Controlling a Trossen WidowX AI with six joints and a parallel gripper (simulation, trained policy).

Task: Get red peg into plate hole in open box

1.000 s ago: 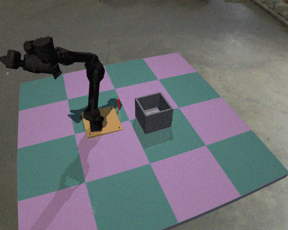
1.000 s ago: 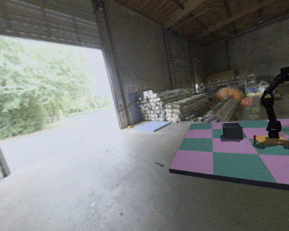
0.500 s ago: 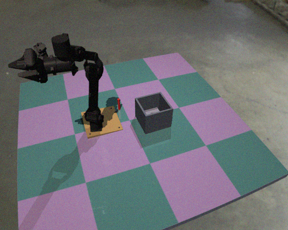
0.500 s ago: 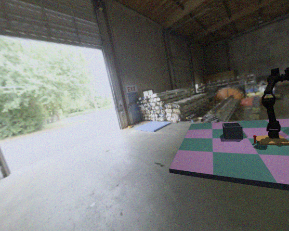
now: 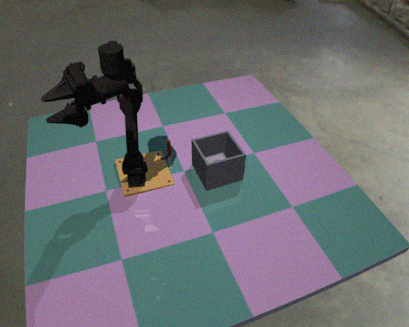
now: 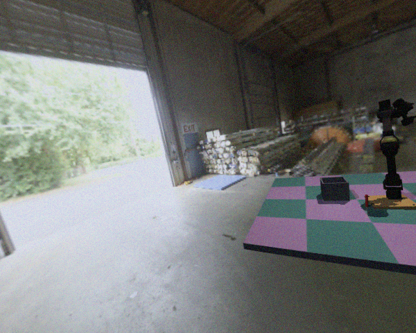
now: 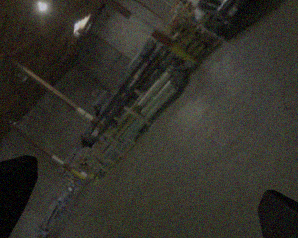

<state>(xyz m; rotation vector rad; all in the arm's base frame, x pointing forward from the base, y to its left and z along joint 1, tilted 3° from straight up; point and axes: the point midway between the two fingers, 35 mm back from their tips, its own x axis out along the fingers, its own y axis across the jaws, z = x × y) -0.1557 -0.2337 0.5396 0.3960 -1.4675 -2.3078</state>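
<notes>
The red peg is 31 cm ahead of my gripper tip, 41 cm to the left of it and 51 cm below it. From my gripper tip the other things lie so: grey plate 49 cm ahead, 26 cm to the left, 51 cm below.
</notes>
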